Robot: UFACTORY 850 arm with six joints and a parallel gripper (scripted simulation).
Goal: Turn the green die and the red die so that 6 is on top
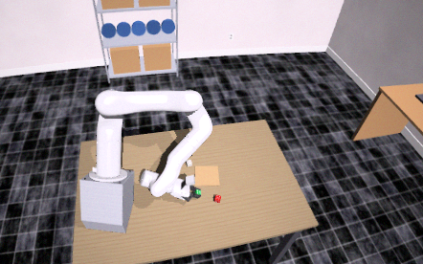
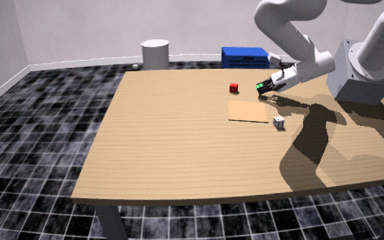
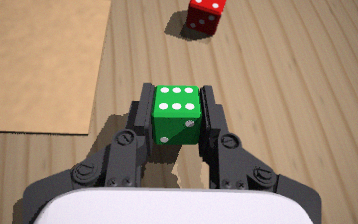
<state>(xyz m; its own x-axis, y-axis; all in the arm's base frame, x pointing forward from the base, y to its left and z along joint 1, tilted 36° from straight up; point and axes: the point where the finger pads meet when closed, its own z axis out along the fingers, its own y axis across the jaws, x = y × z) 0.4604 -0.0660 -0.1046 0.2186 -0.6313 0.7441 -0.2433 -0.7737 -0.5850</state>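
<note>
Now: the green die 10 mm below my hand and 10 mm ahead of it. From my hand the other things lie so: red die: 110 mm ahead, 50 mm to the right, 20 mm below; tan mat: 120 mm to the left, 100 mm ahead, 40 mm below; white die: 230 mm to the left, 20 mm below, 20 mm ahead.
</note>
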